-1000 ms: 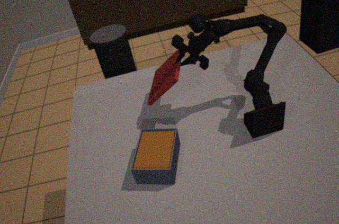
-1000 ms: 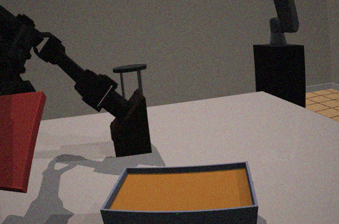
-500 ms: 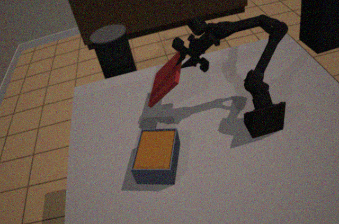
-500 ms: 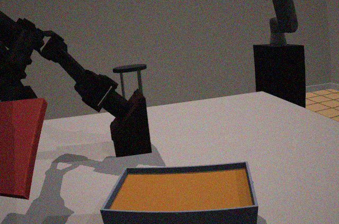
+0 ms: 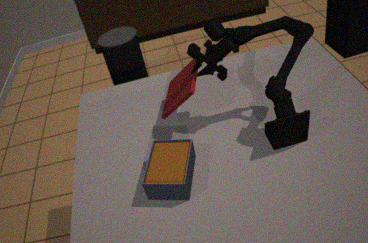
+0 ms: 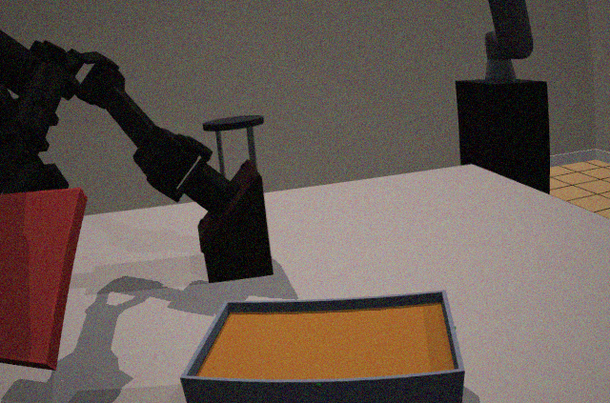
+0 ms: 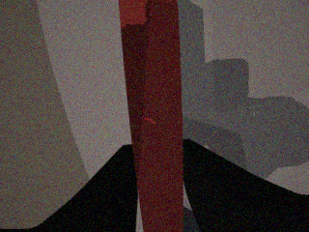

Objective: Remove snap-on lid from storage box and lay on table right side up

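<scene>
The lid lies 60 mm ahead of my gripper tip, 20 mm to the right of it and 50 mm below it. From my gripper tip the other things lie so: storage box: 200 mm ahead, 310 mm to the left, 150 mm below.
</scene>
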